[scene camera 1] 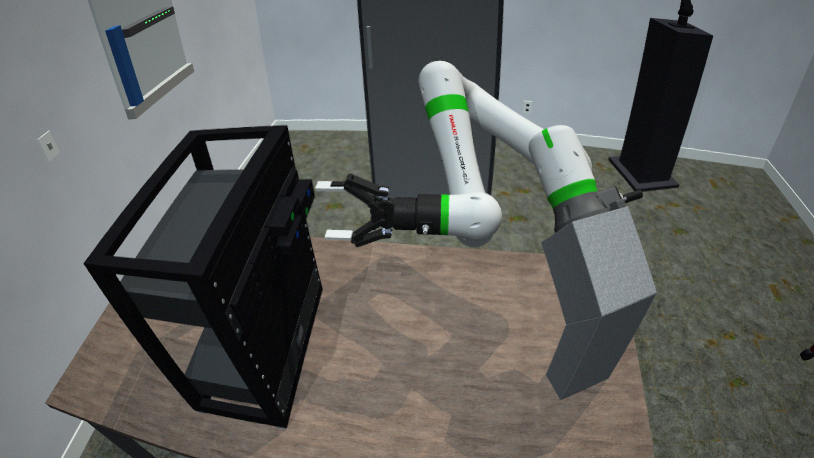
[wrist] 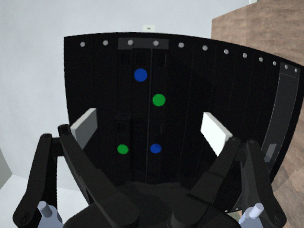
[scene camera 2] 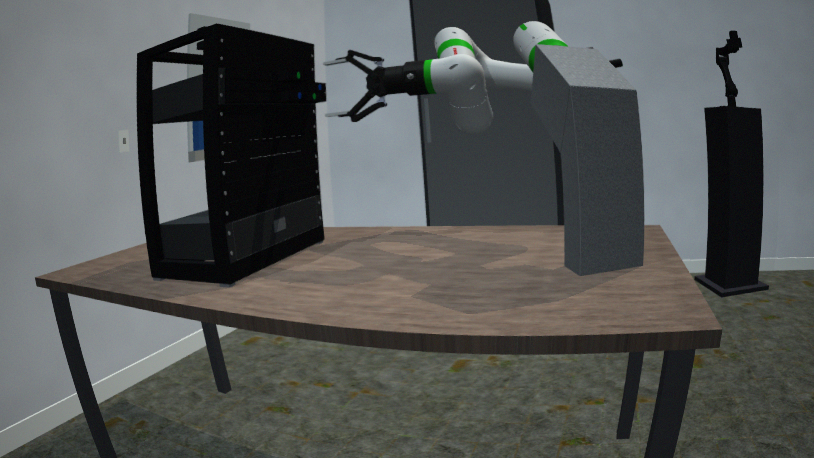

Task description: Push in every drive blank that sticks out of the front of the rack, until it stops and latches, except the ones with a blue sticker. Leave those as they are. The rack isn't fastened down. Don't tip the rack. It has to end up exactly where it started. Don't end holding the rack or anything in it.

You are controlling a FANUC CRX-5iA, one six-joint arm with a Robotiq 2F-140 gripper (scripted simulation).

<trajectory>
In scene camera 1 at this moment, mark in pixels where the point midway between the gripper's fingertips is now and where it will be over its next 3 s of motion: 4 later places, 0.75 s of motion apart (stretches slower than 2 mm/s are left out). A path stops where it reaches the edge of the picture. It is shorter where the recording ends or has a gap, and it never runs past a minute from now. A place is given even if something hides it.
My gripper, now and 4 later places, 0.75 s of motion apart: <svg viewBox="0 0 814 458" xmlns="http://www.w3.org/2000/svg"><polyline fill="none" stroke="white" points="321,211 312,211 311,216 295,216 290,216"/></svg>
</trajectory>
